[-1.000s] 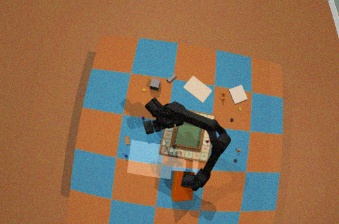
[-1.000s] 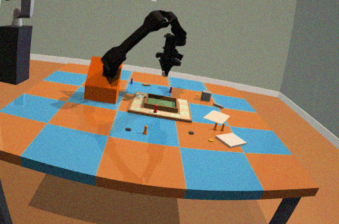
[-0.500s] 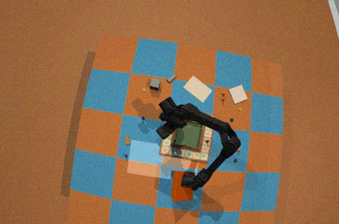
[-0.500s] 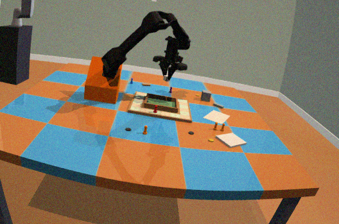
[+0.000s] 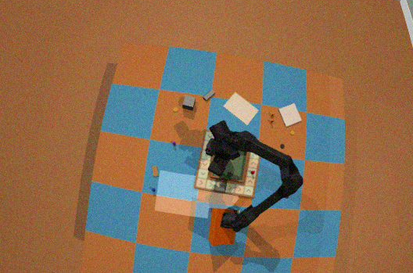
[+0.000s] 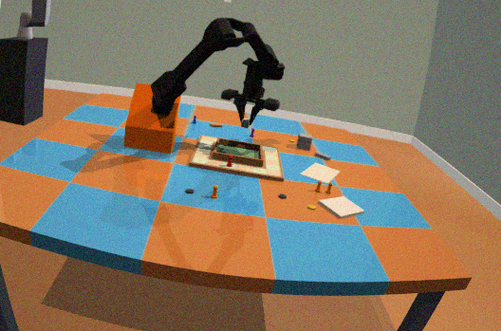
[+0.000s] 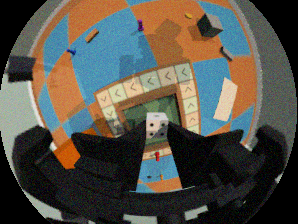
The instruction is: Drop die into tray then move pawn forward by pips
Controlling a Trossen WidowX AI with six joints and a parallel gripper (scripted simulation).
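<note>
Right now my gripper tip is 17 cm to the left of the red pawn, 8 cm above it and 3 cm past it. The rest, counted from my gripper tip: grey cube (24 cm ahead, 20 cm to the left, 8 cm below); purple pawn (22 cm to the left, 9 cm below, 3 cm ahead); white die (right at my gripper tip).
</note>
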